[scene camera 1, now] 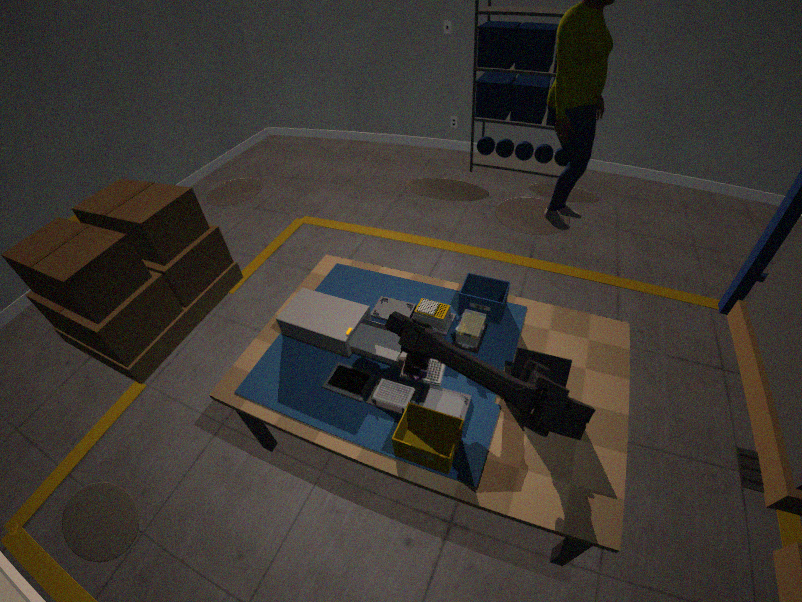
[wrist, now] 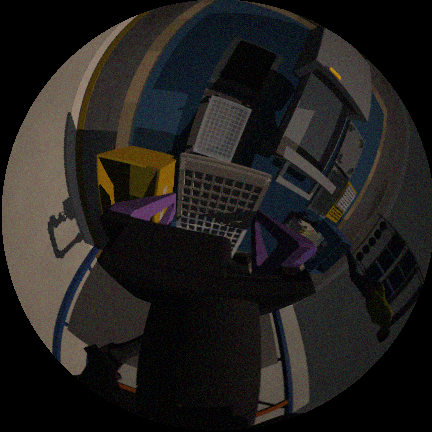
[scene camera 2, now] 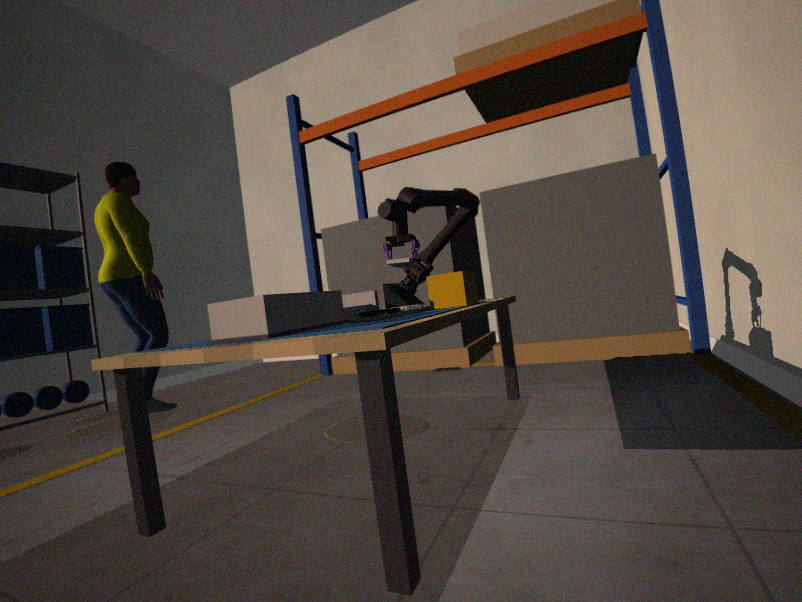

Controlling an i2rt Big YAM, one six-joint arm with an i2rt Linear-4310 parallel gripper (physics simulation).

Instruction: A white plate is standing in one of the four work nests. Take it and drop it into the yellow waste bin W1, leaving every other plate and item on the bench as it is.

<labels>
A white plate (scene camera 1: 392, 393): 137 cm from the lens. A black plate (scene camera 1: 344, 378): 143 cm from the lens. A smooth pale plate (scene camera 1: 448, 403) is 134 cm from the lens. A yellow-and-white rack (scene camera 1: 436, 314): 152 cm from the lens. The marked spots on the smooth pale plate and the yellow-and-white rack are 37 cm apart.
</labels>
